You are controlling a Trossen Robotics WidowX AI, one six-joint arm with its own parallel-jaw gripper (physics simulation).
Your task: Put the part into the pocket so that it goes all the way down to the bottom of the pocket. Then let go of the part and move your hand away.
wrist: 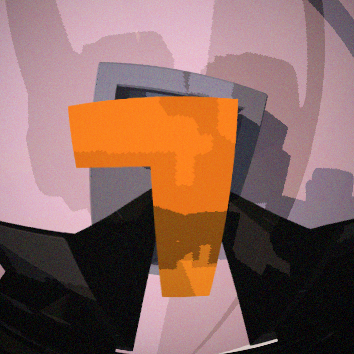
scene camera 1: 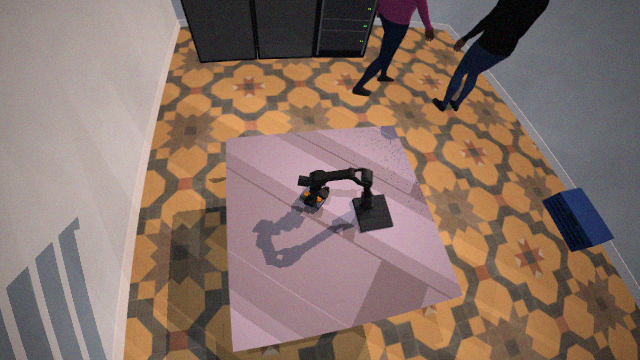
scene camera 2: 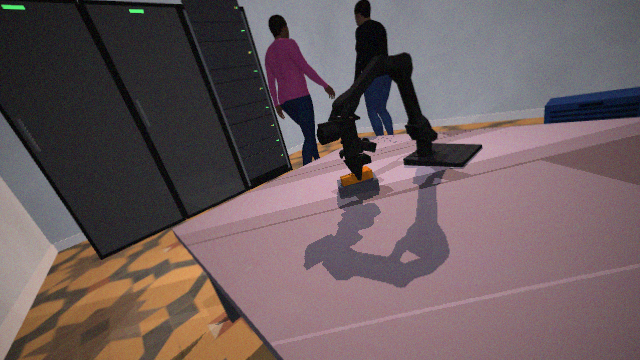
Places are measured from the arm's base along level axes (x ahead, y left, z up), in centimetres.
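Where they show: gripper, fingertip midpoint: (wrist: pixel 186 195) (scene camera 1: pixel 313 197) (scene camera 2: pixel 358 179); arm's base at its link origin: (scene camera 1: pixel 365 205) (scene camera 2: pixel 424 154).
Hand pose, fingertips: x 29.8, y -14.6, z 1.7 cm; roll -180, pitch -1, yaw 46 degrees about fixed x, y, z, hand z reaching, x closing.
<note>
Things, the pixels of their centre, and the offset from my fingertips. Level surfaces: height alone.
- orange L-shaped part at the middle of its body: (wrist: pixel 157 213) (scene camera 2: pixel 355 176) (scene camera 1: pixel 313 194) dz +0.9, dx -0.7, dy -1.4 cm
- grey block with the pocket, body centre: (wrist: pixel 163 185) (scene camera 2: pixel 357 184) (scene camera 1: pixel 313 197) dz -2.3, dx -0.6, dy -1.3 cm
- pink table top at its surface level: dz -4.1 cm
An orange L-shaped part (scene camera 1: pixel 319 199) (scene camera 2: pixel 364 174) (wrist: pixel 195 145) is held between the fingertips of my gripper (scene camera 1: pixel 313 201) (scene camera 2: pixel 359 176) (wrist: pixel 186 195), which is shut on its long leg. The grey block with the pocket (scene camera 1: pixel 311 205) (scene camera 2: pixel 359 190) (wrist: pixel 112 195) sits on the table directly below. In the wrist view the part covers most of the pocket; a dark strip of the opening shows past its far edge and along its right side. In scene camera 2 the part stands above the block's top edge. Its underside and the pocket's bottom are hidden.
The arm's black base plate (scene camera 1: pixel 375 220) (scene camera 2: pixel 450 155) stands on the pink table top (scene camera 1: pixel 300 300) (scene camera 2: pixel 475 300), to the right of the block. Dark cabinets (scene camera 1: pixel 285 30) (scene camera 2: pixel 125 100), two people and a blue box (scene camera 1: pixel 577 220) (scene camera 2: pixel 595 107) are beyond the table.
</note>
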